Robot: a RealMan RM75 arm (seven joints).
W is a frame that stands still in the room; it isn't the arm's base.
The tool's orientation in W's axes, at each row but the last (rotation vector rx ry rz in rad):
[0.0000, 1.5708, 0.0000]
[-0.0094, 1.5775, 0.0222]
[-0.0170, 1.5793, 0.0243]
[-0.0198, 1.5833, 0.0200]
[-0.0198, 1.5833, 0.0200]
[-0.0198, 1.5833, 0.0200]
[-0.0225, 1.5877, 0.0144]
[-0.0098, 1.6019, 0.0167]
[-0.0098, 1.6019, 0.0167]
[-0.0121, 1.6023, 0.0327]
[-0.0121, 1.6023, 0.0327]
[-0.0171, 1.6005, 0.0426]
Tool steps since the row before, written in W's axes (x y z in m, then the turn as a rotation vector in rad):
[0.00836, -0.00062, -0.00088, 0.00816, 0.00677, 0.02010]
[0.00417, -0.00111, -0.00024, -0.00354, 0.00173, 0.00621]
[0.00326, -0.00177, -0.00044, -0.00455, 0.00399, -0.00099]
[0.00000, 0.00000, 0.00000, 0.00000, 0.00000, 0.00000]
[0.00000, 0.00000, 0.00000, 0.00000, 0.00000, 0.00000]
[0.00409, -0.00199, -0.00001, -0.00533, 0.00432, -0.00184]
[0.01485, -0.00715, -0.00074, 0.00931, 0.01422, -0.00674]
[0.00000, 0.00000, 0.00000, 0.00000, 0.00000, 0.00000]
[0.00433, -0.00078, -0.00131, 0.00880, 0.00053, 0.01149]
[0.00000, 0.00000, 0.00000, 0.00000, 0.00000, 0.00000]
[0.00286, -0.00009, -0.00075, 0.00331, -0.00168, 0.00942]
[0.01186, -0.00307, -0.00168, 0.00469, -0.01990, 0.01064]
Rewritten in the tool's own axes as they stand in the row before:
[0.00088, -0.00062, 0.00836, -0.02010, 0.00677, 0.00816]
[0.00020, -0.00120, 0.00415, -0.00617, 0.00185, -0.00355]
[0.00040, -0.00186, 0.00322, 0.00105, 0.00410, -0.00443]
[0.00000, 0.00000, 0.00000, 0.00000, 0.00000, 0.00000]
[0.00000, 0.00000, 0.00000, 0.00000, 0.00000, 0.00000]
[-0.00004, -0.00209, 0.00404, 0.00191, 0.00445, -0.00520]
[0.00053, -0.00749, 0.01469, 0.00651, 0.01403, 0.00975]
[0.00000, 0.00000, 0.00000, 0.00000, 0.00000, 0.00000]
[0.00117, -0.00086, 0.00435, -0.01176, 0.00044, 0.00845]
[0.00000, 0.00000, 0.00000, 0.00000, 0.00000, 0.00000]
[0.00066, -0.00018, 0.00288, -0.00954, -0.00165, 0.00296]
[0.00127, -0.00354, 0.01178, -0.01109, -0.01988, 0.00361]

